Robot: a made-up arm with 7 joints. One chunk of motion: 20 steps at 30 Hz.
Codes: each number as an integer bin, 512 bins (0 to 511) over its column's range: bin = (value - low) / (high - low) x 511, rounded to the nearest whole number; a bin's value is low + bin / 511 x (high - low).
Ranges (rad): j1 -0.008..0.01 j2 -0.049..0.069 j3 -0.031..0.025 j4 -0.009..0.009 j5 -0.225..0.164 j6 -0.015..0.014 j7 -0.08..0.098
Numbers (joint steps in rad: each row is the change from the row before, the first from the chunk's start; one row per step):
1: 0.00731 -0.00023 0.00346 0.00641 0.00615 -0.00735 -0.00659
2: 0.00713 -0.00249 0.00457 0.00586 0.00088 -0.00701 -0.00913
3: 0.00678 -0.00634 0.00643 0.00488 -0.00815 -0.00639 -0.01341
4: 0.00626 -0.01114 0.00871 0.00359 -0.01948 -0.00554 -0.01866
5: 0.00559 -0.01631 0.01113 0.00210 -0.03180 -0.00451 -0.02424
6: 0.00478 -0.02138 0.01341 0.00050 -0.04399 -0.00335 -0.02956
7: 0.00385 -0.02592 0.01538 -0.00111 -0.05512 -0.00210 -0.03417
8: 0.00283 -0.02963 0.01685 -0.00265 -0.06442 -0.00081 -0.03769
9: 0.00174 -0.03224 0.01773 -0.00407 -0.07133 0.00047 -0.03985
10: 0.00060 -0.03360 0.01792 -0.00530 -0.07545 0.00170 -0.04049
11: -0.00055 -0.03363 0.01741 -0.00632 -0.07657 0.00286 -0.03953
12: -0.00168 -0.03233 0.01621 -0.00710 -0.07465 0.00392 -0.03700
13: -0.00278 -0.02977 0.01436 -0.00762 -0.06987 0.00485 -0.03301
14: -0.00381 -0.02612 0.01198 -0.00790 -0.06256 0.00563 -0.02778
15: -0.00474 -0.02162 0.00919 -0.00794 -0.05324 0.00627 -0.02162
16: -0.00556 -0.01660 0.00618 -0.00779 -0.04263 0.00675 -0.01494
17: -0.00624 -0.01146 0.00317 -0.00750 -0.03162 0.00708 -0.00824
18: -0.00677 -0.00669 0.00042 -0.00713 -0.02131 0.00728 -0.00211
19: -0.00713 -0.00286 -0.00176 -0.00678 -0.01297 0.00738 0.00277
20: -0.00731 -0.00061 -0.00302 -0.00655 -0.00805 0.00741 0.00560
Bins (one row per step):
1: 435 211 314 437 304 135 211
2: 430 201 325 422 297 141 203
3: 420 185 342 394 285 152 191
4: 405 164 362 357 270 167 176
5: 386 142 384 315 254 185 160
6: 363 120 405 270 238 205 145
7: 336 100 423 224 223 227 132
8: 307 84 437 180 211 250 121
9: 277 73 445 140 202 273 115
10: 244 67 446 105 196 294 113
11: 211 67 442 76 195 315 116
12: 179 72 431 54 198 333 123
13: 148 83 414 39 204 350 135
14: 119 99 392 31 213 364 150
15: 93 119 367 30 226 375 168
16: 69 140 339 34 240 383 187
17: 50 163 312 43 254 389 206
18: 35 183 287 53 268 393 224
19: 25 200 267 63 279 394 238
20: 20 210 255 70 285 395 246

